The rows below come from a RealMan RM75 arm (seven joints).
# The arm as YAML. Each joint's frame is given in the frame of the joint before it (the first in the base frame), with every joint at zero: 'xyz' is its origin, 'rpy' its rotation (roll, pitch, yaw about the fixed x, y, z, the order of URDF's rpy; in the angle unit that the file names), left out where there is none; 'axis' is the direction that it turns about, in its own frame. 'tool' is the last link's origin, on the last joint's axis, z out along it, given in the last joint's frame.
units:
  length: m
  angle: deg
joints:
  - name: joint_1
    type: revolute
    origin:
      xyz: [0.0, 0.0, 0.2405]
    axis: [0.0, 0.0, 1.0]
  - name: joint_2
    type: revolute
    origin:
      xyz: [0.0, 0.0, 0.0]
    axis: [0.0, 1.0, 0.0]
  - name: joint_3
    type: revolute
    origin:
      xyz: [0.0, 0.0, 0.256]
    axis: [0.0, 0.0, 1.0]
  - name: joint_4
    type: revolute
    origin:
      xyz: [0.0, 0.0, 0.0]
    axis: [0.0, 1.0, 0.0]
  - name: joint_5
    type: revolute
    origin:
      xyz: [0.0, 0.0, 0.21]
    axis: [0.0, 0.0, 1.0]
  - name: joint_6
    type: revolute
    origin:
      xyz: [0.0, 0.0, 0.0]
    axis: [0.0, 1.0, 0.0]
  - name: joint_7
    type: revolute
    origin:
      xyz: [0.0, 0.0, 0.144]
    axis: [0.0, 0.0, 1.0]
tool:
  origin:
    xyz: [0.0, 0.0, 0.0]
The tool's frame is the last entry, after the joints.
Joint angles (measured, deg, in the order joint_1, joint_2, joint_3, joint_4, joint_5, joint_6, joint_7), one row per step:
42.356 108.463 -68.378 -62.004 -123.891 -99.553 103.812
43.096 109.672 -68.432 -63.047 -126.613 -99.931 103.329
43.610 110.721 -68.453 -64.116 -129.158 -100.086 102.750
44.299 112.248 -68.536 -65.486 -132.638 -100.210 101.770
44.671 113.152 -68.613 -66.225 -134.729 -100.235 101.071
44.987 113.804 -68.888 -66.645 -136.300 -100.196 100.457
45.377 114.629 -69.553 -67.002 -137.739 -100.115 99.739
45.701 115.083 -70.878 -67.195 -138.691 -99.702 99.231
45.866 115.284 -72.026 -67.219 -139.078 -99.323 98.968
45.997 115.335 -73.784 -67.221 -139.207 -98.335 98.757
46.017 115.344 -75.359 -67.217 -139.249 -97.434 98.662
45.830 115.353 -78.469 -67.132 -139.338 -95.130 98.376
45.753 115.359 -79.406 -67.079 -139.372 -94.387 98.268
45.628 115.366 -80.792 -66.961 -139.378 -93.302 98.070
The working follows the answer.
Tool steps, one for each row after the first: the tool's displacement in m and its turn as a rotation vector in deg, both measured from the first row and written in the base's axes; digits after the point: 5 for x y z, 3 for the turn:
-0.00420 0.00000 -0.00528 -0.364 -1.923 1.670
-0.00721 0.00030 -0.00919 -0.356 -3.729 3.267
-0.01140 0.00055 -0.01504 -0.366 -6.127 5.566
-0.01348 0.00065 -0.01847 -0.368 -7.573 6.958
-0.01493 0.00064 -0.02157 -0.519 -8.795 8.123
-0.01760 -0.00017 -0.02685 -1.064 -9.981 9.644
-0.01987 -0.00066 -0.03197 -1.613 -11.303 11.220
-0.02115 -0.00122 -0.03574 -2.078 -12.153 12.259
-0.02279 -0.00107 -0.04037 -2.309 -13.119 13.666
-0.02365 -0.00119 -0.04438 -2.490 -13.920 14.758
-0.02388 -0.00101 -0.05254 -2.456 -15.372 16.888
-0.02374 -0.00099 -0.05508 -2.430 -15.792 17.532
-0.02337 -0.00114 -0.05894 -2.453 -16.366 18.485

Tool pose at each row, in the base's axes (x y z in m, rotation vector in deg; rounded; the steps above come from the unrounded poses):
0.16610 0.37017 0.05012 -178.353 9.922 -10.952
0.16190 0.37017 0.04484 -178.426 7.266 -13.962
0.15888 0.37047 0.04093 -178.068 4.742 -16.724
0.15469 0.37072 0.03508 -177.483 1.117 -20.369
0.15261 0.37082 0.03165 -177.056 -1.072 -22.554
0.15117 0.37082 0.02855 -176.800 -2.918 -24.425
0.14850 0.37001 0.02327 -176.862 -5.364 -26.313
0.14622 0.36951 0.01815 -176.826 -7.907 -28.409
0.14494 0.36895 0.01438 -176.874 -9.602 -29.783
0.14331 0.36910 0.00975 -176.577 -11.840 -31.262
0.14245 0.36898 0.00574 -176.303 -13.577 -32.483
0.14221 0.36916 -0.00242 -175.370 -16.889 -34.582
0.14236 0.36918 -0.00496 -175.063 -17.883 -35.180
0.14272 0.36903 -0.00883 -174.671 -19.364 -36.007

